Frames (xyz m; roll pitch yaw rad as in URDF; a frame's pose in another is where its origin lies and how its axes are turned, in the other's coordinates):
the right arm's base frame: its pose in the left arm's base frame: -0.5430 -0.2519 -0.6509 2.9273 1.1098 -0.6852
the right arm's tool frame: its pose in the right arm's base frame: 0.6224 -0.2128 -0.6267 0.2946 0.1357 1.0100
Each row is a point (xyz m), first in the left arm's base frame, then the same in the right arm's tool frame.
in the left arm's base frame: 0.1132 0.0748 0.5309
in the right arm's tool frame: -1.0028 0.9900 -0.7523
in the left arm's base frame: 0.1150 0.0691 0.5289
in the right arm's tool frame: -0.9970 0.9881 -0.7539
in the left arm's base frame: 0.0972 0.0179 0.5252
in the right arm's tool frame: -0.9460 1.0066 -0.7563
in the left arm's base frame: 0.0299 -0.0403 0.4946
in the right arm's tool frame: -0.8742 1.0466 -0.7104
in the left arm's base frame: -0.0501 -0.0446 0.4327
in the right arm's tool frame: -0.8413 1.0689 -0.6173
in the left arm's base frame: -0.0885 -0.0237 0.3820
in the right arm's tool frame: -0.8399 1.0631 -0.5506
